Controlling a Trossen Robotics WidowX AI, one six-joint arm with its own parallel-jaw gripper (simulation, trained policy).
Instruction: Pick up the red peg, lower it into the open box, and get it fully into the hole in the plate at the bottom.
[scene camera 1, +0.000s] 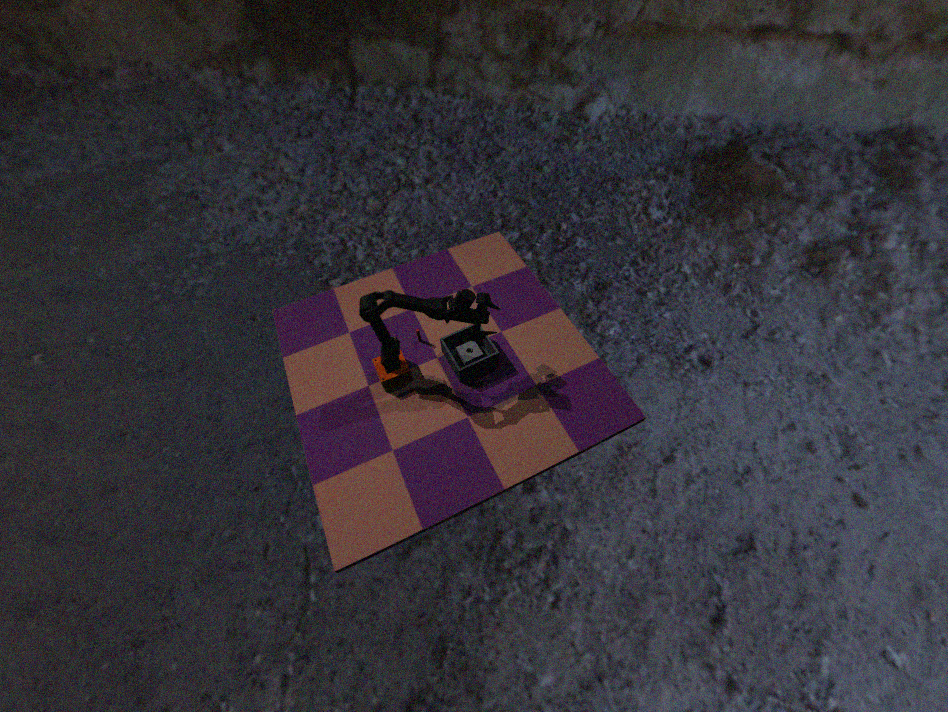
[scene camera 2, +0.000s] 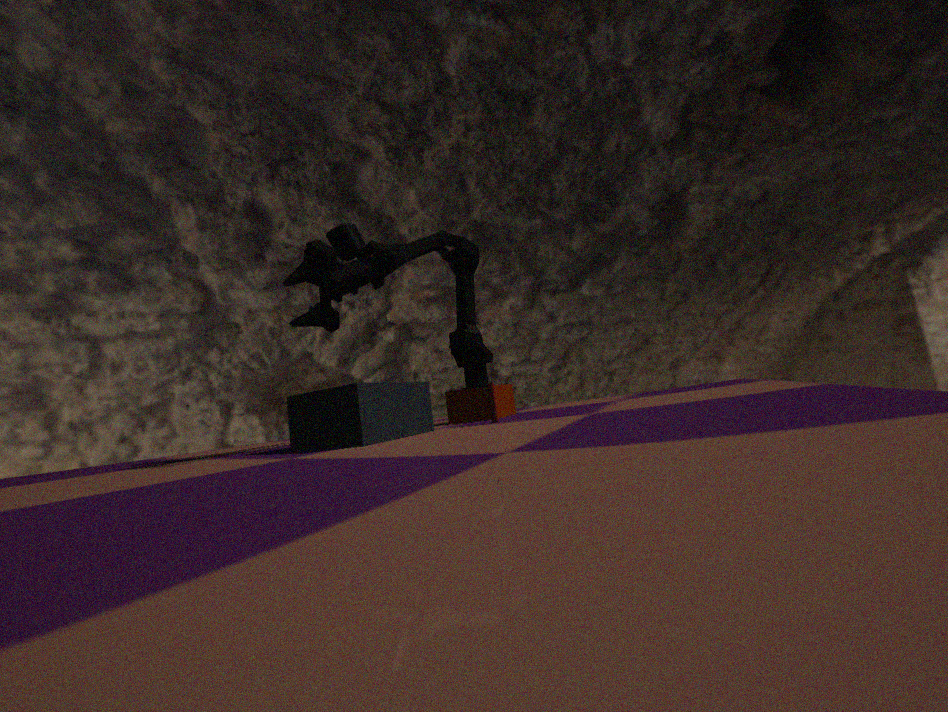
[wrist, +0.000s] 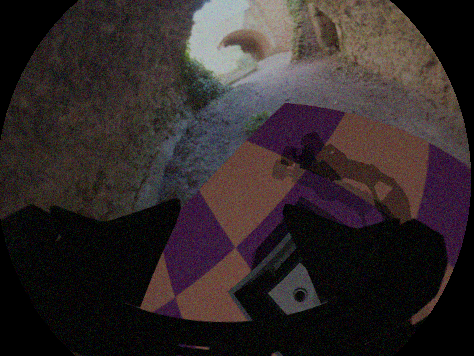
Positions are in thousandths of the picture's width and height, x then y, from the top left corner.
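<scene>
Scene camera 1 gives me a dark box (scene camera 1: 474, 482) and my gripper (scene camera 1: 526, 450). In scene camera 2 I see the gripper (scene camera 2: 303, 429) again, together with the box (scene camera 2: 373, 584). The wrist view, for its part, shows my gripper (wrist: 493, 583).
</scene>
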